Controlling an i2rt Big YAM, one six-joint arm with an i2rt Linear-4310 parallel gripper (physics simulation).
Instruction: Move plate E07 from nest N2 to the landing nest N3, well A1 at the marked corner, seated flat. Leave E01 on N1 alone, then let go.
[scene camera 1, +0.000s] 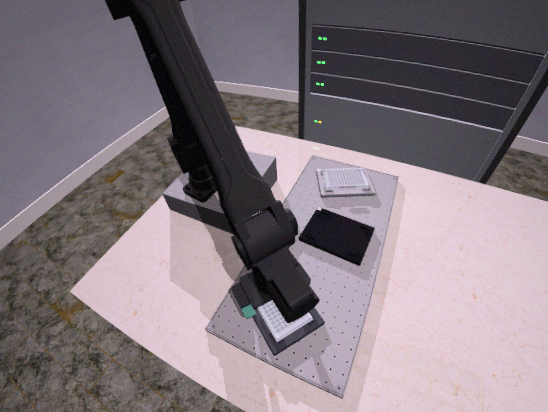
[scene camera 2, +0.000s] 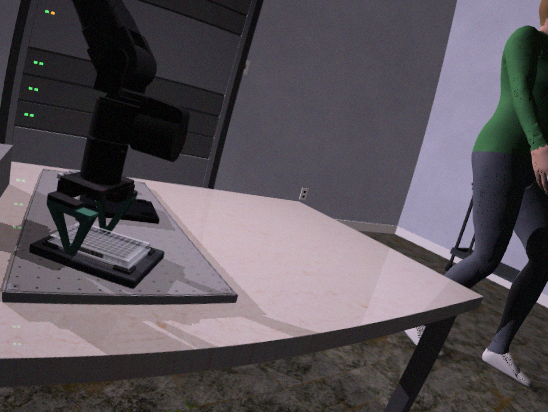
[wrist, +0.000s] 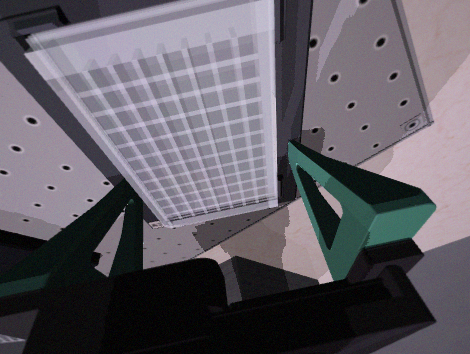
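A clear gridded plate (scene camera 1: 282, 322) (scene camera 2: 107, 245) (wrist: 190, 115) sits on a dark grey nest (scene camera 1: 300, 336) (scene camera 2: 90, 268) (wrist: 292, 75) at the near end of the breadboard. My gripper (scene camera 2: 89, 241) (wrist: 212, 164) is open, its green fingers astride the plate's two long sides near one end, with nothing gripped. A white tag (wrist: 156, 225) shows at the plate's corner in the wrist view, partly hidden. A black nest (scene camera 1: 337, 235) (scene camera 2: 145, 212) with no plate lies mid-board; a small white mark (scene camera 1: 319, 209) is at its corner. Another plate (scene camera 1: 346, 178) sits on a light grey nest (scene camera 1: 350, 192) at the far end. Plate and nest labels are unreadable.
The perforated breadboard (scene camera 1: 345, 310) (scene camera 2: 205, 285) carries all three nests on the pale table (scene camera 1: 450, 275) (scene camera 2: 300, 270). The arm's grey base block (scene camera 1: 262, 162) stands beside it. A server rack (scene camera 1: 302, 75) stands behind the table. A person in green (scene camera 2: 500, 110) is beyond the table.
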